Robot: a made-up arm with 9 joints. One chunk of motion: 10 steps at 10 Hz.
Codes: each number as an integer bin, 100 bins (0 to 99) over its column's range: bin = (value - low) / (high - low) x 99, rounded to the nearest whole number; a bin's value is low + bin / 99 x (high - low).
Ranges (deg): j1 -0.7..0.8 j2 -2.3..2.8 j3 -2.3..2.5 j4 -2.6..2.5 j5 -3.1..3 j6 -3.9..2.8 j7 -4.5..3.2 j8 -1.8..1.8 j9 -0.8..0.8
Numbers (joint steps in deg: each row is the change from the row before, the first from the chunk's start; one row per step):
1: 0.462 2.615 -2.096 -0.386 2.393 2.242 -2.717 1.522 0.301
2: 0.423 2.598 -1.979 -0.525 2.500 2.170 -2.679 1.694 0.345
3: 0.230 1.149 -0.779 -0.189 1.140 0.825 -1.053 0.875 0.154
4: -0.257 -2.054 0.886 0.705 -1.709 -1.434 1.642 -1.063 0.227
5: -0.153 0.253 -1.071 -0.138 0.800 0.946 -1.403 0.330 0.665
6: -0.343 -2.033 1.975 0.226 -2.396 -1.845 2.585 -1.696 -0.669
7: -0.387 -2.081 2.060 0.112 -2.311 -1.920 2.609 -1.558 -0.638
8: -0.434 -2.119 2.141 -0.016 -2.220 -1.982 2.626 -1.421 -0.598
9: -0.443 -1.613 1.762 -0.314 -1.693 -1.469 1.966 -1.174 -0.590
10: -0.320 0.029 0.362 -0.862 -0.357 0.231 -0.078 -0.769 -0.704
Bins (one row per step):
1: 77 95 4 43 89 91 23 91 68
2: 74 95 7 40 91 90 23 96 71
3: 61 67 31 47 69 70 44 74 59
4: 29 5 66 64 23 36 79 20 64
5: 36 50 25 48 63 72 40 59 91
6: 24 5 88 55 11 30 91 3 8
7: 21 4 90 53 13 29 91 7 10
8: 18 4 92 50 14 28 92 10 12
9: 17 13 84 44 23 36 83 17 13
10: 25 45 55 34 45 61 57 28 6

